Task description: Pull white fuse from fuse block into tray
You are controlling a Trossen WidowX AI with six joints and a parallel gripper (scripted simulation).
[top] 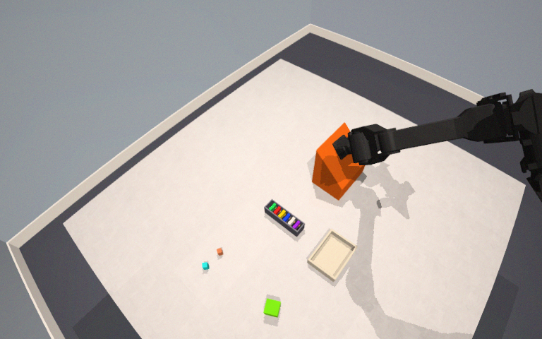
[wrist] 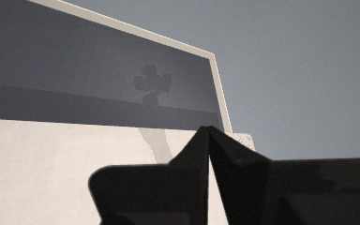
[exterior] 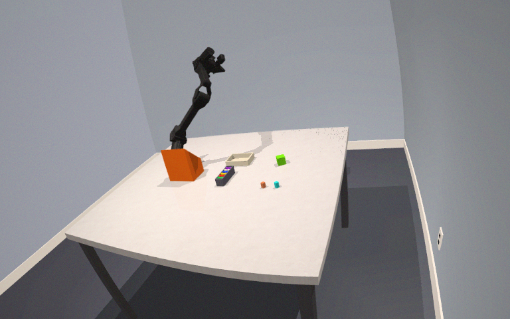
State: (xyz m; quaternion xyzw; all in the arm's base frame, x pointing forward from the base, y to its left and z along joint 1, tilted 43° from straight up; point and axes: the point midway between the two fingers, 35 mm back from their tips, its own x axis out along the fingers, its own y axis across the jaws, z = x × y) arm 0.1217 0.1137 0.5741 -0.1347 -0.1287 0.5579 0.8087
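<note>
The white fuse lies 470 mm to the right of my gripper tip, 460 mm below it and 160 mm ahead of it. From my gripper tip the other things lie so: blue fuse: 490 mm to the right, 460 mm below, 170 mm ahead; then tray: 480 mm below, 300 mm to the right, 150 mm ahead; then purple fuse: 460 mm below, 450 mm to the right, 160 mm ahead.
</note>
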